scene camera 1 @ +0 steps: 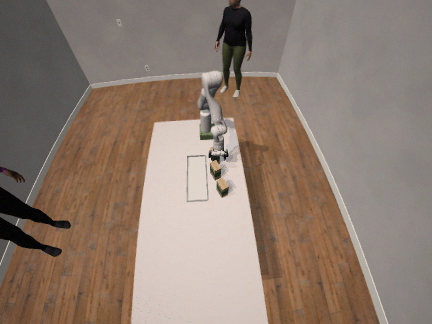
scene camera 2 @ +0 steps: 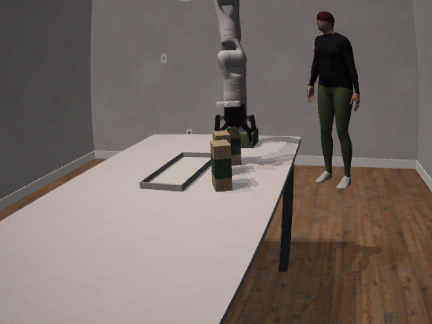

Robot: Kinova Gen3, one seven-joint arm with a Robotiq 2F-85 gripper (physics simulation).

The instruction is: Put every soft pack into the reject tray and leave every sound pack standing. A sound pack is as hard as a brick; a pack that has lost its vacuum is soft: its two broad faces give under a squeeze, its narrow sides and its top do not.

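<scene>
Three tan packs with dark green bands stand upright in a row beside the reject tray, a shallow grey-rimmed tray in which no pack lies. The nearest pack and the middle pack stand clear of the gripper; in scene camera 2 the nearest hides most of the middle one. My gripper is open, pointing down at the farthest pack, its fingers near that pack's top. The gripper mostly hides this pack in scene camera 1. Softness cannot be seen.
The packs stand on a long white table, near its right edge. The arm's green base block is at the far end. A person stands behind the table; another person's legs show at the left.
</scene>
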